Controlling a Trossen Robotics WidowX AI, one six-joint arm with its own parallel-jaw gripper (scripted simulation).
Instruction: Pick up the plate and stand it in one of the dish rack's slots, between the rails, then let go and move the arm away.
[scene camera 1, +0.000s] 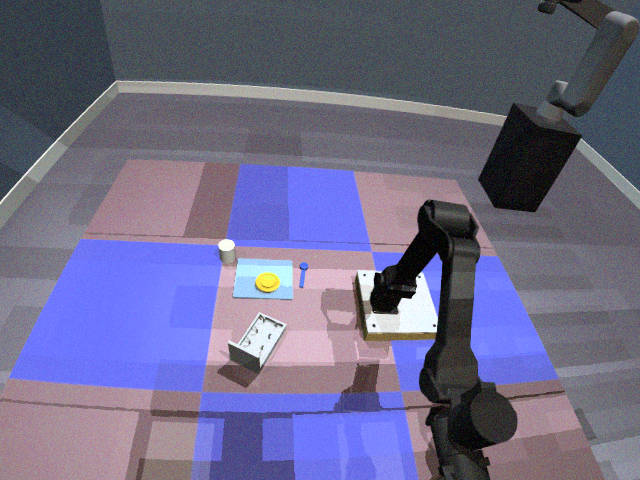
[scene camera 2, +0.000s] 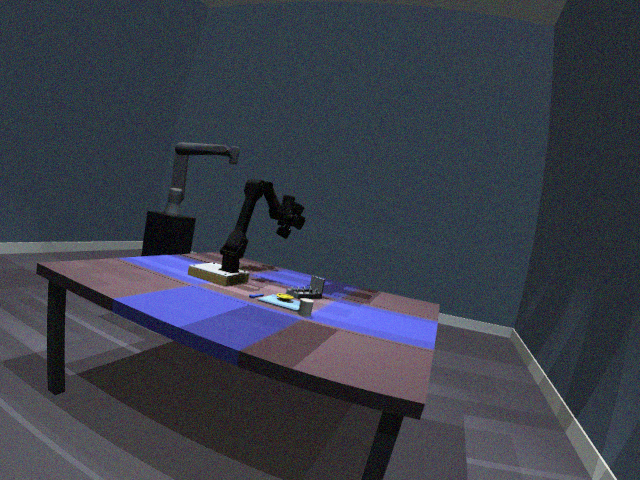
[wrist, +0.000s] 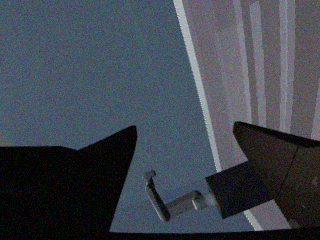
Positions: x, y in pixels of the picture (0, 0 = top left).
Labels:
A grey dish rack (scene camera 1: 253, 350): 83 cm from the lens. A light blue mat (scene camera 1: 248, 270): 97 cm from the lens. The marked spots on the light blue mat and the grey dish rack are 24 cm apart.

